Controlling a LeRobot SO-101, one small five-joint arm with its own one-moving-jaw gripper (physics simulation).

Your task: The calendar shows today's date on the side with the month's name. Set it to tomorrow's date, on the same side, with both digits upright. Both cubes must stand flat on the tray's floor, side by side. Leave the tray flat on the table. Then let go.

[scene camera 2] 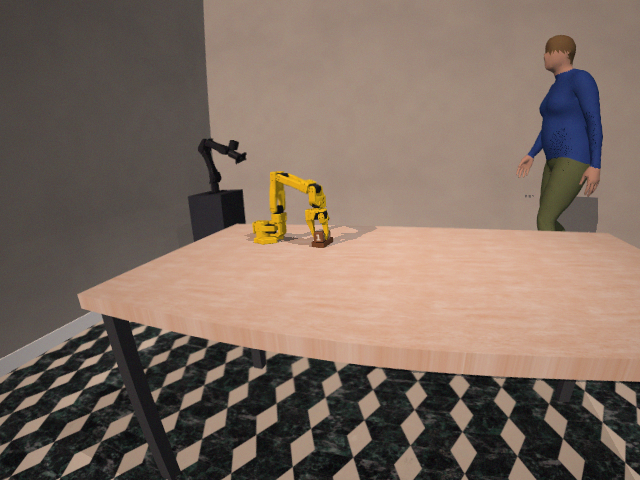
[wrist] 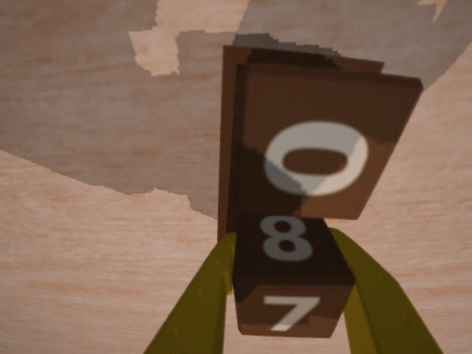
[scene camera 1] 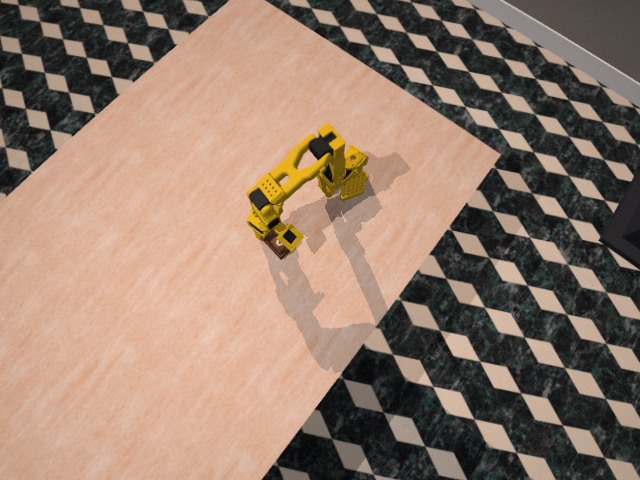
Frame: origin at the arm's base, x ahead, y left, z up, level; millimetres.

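Where they show: end effector, tool point: [scene camera 2: 315, 237] [wrist: 238, 244]; arm's base, origin of the base link: [scene camera 2: 274, 240] [scene camera 1: 338, 186].
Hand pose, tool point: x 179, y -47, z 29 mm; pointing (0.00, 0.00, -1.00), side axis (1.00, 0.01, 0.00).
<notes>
Each offset is from my tool point to the top centre of the thing. "spot": to the spot under its first point. Level surfaces: height alone.
The brown tray [scene camera 1: 273, 250] [scene camera 2: 320, 244] [wrist: 227, 125] is on the table. In the wrist view, a brown cube with a white 0 {17 mm ahead, 40 mm left, 13 mm up} [wrist: 315, 160] is at the tray; the 0 lies sideways in that view. My gripper [wrist: 283, 242] is shut on the other brown cube {16 mm ahead, 6 mm right, 23 mm up} [wrist: 294, 275], at the tray's near end in that view. This cube shows an 8 on its upper face and a 7 on its nearer face. It hides the tray's near end, so whether it touches the floor cannot be told. In scene camera 2 a cube face with a 1 {spot: 17 mm ahead, 21 mm right, 10 mm up} [scene camera 2: 318, 236] shows between the jaws.
The yellow arm's base [scene camera 1: 354, 178] [scene camera 2: 267, 232] stands on the pale wooden table {29 mm down} [scene camera 1: 155, 258] [scene camera 2: 387, 289], on the same side as the wall. Behind the table are a black arm on a dark pedestal [scene camera 2: 217, 211] and a person in blue [scene camera 2: 568, 118].
</notes>
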